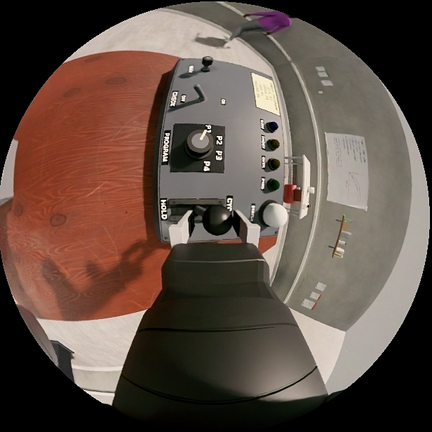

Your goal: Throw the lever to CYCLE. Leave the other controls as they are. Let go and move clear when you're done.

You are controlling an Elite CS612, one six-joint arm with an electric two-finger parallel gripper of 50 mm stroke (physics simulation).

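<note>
The lever has a black ball knob (217,220) and a short shaft that shows to the knob's left, over the slot between the HOLD label (163,209) and the partly hidden CYCLE label (229,202). The knob lies toward the CYCLE side, and covers part of the slot. My gripper (213,218) is open, with one pale finger on each side of the knob. The knob is nearer the right finger, with a wider gap on the left. Whether the right finger touches it is hard to tell.
On the grey panel (192,187), a white round button (274,214) stands close right of the right finger. The PROGRAM knob (200,144), CHECK switch (199,92), small black knob (207,63) and several dark lamps stand farther up. The panel sits on a wooden table (100,165).
</note>
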